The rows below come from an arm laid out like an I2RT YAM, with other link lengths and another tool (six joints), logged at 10 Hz.
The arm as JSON. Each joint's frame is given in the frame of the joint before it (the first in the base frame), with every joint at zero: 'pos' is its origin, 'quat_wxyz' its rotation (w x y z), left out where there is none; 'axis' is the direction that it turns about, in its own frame. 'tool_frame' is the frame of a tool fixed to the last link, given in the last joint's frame.
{
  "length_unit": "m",
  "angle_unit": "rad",
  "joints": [
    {
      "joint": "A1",
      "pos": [
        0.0,
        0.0,
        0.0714
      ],
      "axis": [
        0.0,
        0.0,
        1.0
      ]
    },
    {
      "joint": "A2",
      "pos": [
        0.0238,
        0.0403,
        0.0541
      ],
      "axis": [
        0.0,
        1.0,
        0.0
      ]
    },
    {
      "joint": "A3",
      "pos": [
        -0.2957,
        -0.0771,
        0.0
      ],
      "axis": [
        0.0,
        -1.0,
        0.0
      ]
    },
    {
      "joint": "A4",
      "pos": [
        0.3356,
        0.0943,
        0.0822
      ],
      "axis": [
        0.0,
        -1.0,
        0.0
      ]
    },
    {
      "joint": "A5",
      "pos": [
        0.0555,
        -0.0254,
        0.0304
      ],
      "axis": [
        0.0,
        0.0,
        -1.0
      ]
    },
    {
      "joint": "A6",
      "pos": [
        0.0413,
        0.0,
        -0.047
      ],
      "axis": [
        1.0,
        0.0,
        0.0
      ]
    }
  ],
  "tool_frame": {
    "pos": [
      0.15,
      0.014,
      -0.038
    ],
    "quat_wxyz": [
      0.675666,
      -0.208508,
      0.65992,
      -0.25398
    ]
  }
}
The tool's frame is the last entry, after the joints.
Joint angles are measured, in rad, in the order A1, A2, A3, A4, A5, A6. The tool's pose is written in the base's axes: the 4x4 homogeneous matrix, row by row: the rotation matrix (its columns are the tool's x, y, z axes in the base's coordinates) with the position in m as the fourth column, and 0 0 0 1 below. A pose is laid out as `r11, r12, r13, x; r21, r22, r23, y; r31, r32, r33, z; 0, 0, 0, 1`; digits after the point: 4 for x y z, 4 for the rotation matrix.
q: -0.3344 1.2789 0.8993 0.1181 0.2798 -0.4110
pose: -0.6154, 0.1068, 0.7809, 0.4617; -0.6824, 0.4235, -0.5958, -0.1847; -0.3944, -0.8996, -0.1877, 0.2439; 0, 0, 0, 1
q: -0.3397 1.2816 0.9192 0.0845 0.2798 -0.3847
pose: -0.6238, 0.1116, 0.7736, 0.4609; -0.6645, 0.4454, -0.6000, -0.1862; -0.4115, -0.8883, -0.2037, 0.2464; 0, 0, 0, 1
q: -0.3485 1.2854 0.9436 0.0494 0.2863 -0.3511
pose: -0.6373, 0.1270, 0.7600, 0.4594; -0.6370, 0.4683, -0.6124, -0.1902; -0.4337, -0.8744, -0.2175, 0.2506; 0, 0, 0, 1
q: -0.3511 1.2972 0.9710 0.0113 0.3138 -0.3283
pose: -0.6639, 0.1346, 0.7356, 0.4573; -0.6065, 0.4786, -0.6349, -0.1952; -0.4375, -0.8676, -0.2361, 0.2526; 0, 0, 0, 1
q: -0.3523 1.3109 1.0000 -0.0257 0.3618 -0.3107
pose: -0.7009, 0.1466, 0.6981, 0.4533; -0.5685, 0.4763, -0.6708, -0.2029; -0.4309, -0.8669, -0.2505, 0.2554; 0, 0, 0, 1
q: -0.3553 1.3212 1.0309 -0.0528 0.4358 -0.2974
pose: -0.7451, 0.1773, 0.6430, 0.4461; -0.5179, 0.4536, -0.7253, -0.2152; -0.4202, -0.8734, -0.2461, 0.2637; 0, 0, 0, 1
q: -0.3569 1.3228 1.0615 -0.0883 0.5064 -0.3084
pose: -0.7864, 0.1858, 0.5891, 0.4359; -0.4793, 0.4179, -0.7717, -0.2256; -0.3896, -0.8893, -0.2396, 0.2746; 0, 0, 0, 1
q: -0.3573 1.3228 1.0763 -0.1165 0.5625 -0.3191
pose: -0.8198, 0.1813, 0.5433, 0.4259; -0.4468, 0.3910, -0.8047, -0.2324; -0.3583, -0.9023, -0.2396, 0.2792; 0, 0, 0, 1
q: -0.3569 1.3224 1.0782 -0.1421 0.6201 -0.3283
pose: -0.8538, 0.1673, 0.4931, 0.4142; -0.4102, 0.3673, -0.8348, -0.2380; -0.3207, -0.9149, -0.2450, 0.2781; 0, 0, 0, 1
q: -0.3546 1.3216 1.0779 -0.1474 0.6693 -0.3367
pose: -0.8754, 0.1652, 0.4543, 0.4062; -0.3811, 0.3422, -0.8588, -0.2422; -0.2974, -0.9250, -0.2366, 0.2796; 0, 0, 0, 1
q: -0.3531 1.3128 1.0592 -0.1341 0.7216 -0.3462
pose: -0.8949, 0.1688, 0.4132, 0.3961; -0.3490, 0.3125, -0.8835, -0.2462; -0.2782, -0.9348, -0.2208, 0.2786; 0, 0, 0, 1
